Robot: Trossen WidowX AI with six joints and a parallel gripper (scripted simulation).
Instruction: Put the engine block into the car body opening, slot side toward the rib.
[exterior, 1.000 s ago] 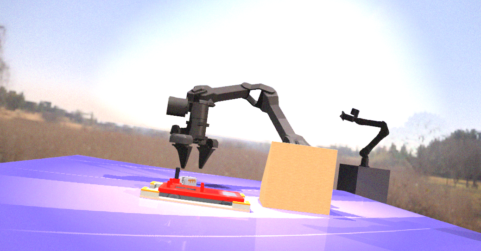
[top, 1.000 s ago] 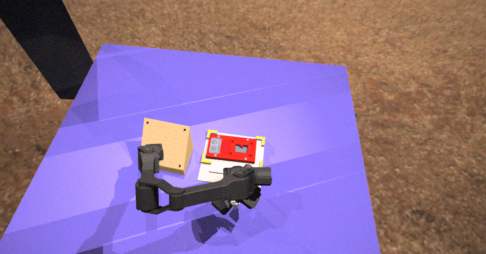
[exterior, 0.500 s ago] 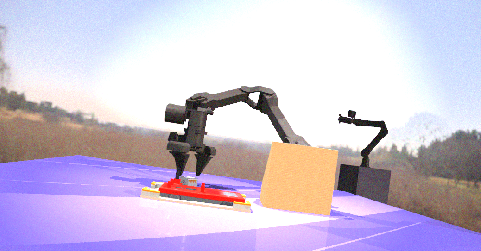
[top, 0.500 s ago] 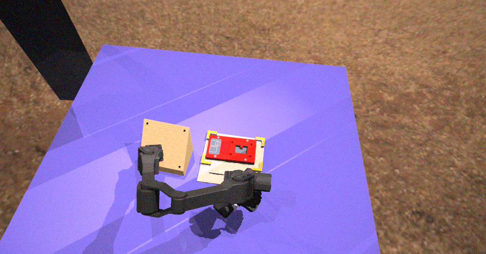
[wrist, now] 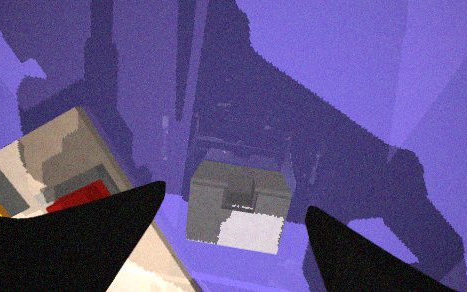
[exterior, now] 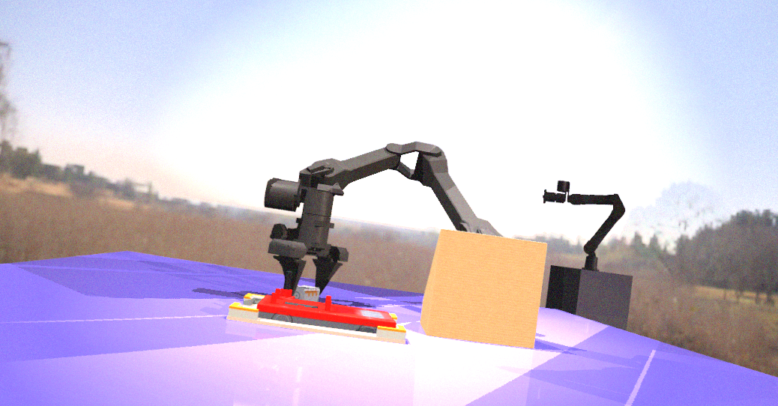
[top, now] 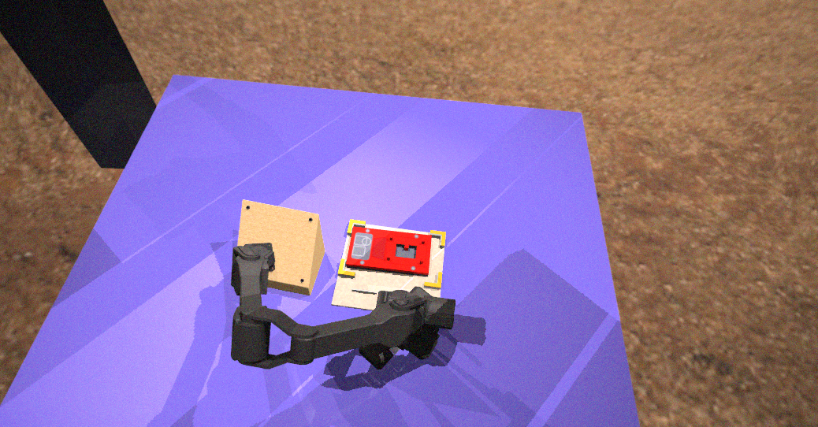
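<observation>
The black peg is 90 mm to the left of my gripper tip, 30 mm ahead of it and 20 mm above it. From my gripper tip the other things lie so: grey engine block: 10 mm above; beige base plate: 190 mm to the left, 10 mm behind.
</observation>
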